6 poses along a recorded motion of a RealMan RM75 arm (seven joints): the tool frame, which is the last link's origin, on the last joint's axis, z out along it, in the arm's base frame.
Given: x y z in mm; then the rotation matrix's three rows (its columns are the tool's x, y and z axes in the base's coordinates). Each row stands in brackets.
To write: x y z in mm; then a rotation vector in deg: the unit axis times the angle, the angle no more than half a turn. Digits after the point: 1 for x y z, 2 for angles.
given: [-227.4 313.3 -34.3], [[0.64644 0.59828 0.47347], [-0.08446 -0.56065 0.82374], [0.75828 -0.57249 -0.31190]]
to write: -227.4 313.3 -34.3 -112.94 -23.04 -55.23
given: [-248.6 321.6 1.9], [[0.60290 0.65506 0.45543], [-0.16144 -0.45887 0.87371], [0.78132 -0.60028 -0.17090]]
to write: -248.6 321.6 1.9 -103.83 -22.96 -57.51
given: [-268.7 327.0 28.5], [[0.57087 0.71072 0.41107], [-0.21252 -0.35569 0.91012], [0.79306 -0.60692 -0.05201]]
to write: -268.7 327.0 28.5 -95.82 -24.13 -58.31
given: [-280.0 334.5 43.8], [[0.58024 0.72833 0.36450], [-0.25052 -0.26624 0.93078], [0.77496 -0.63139 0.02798]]
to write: -280.0 334.5 43.8 -90.33 -23.73 -56.60
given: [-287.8 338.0 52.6], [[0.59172 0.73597 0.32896], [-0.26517 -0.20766 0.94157], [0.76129 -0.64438 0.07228]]
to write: -287.8 338.0 52.6 -87.16 -23.76 -55.02
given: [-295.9 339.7 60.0], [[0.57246 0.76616 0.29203], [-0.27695 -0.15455 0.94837], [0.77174 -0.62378 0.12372]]
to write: -295.9 339.7 60.0 -83.38 -25.44 -55.32
